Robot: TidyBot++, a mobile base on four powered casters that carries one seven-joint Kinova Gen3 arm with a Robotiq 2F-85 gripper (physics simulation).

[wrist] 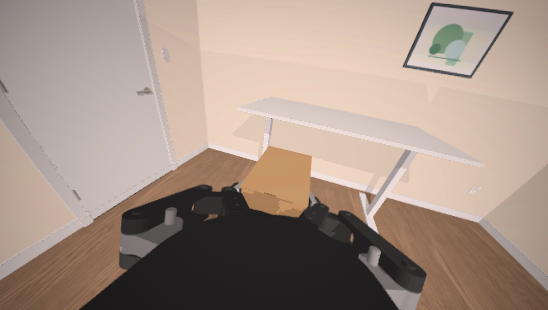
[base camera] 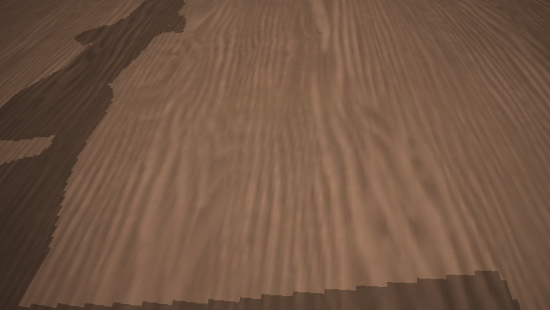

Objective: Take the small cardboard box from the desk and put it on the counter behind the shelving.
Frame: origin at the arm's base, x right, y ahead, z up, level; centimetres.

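Where they show: gripper, between the fingertips: (wrist: 275, 193).
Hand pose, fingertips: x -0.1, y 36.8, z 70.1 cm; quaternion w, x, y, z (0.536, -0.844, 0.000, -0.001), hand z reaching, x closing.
Note:
After its pixels a point has its place.
The small cardboard box (wrist: 281, 175) {y 36.7, x 0.2, z 72.8 cm} is held between the fingers of my gripper (wrist: 275, 193) {y 36.8, x -0.1, z 70.1 cm} in the wrist view. My gripper is shut on it, with one finger on each side, and the box sticks out beyond the fingertips. The white desk (wrist: 345, 120) {y 147.0, x 47.1, z 55.4 cm} stands against the far wall, some distance beyond the box, and no object shows on its top. The counter and the shelving do not show in either view. The base camera view shows wood floor (base camera: 300, 150) {y 48.8, x 3.3, z -39.6 cm} with dark shadows on the left and along the bottom.
A grey door (wrist: 85, 100) {y 108.8, x -134.0, z 49.9 cm} with a handle (wrist: 144, 91) {y 144.4, x -123.2, z 52.9 cm} is at the left in the wrist view. The desk's white leg (wrist: 390, 185) {y 138.8, x 104.6, z 7.0 cm} stands on the floor at the right. A framed picture (wrist: 457, 42) {y 182.9, x 125.3, z 124.6 cm} hangs on the wall above the desk.

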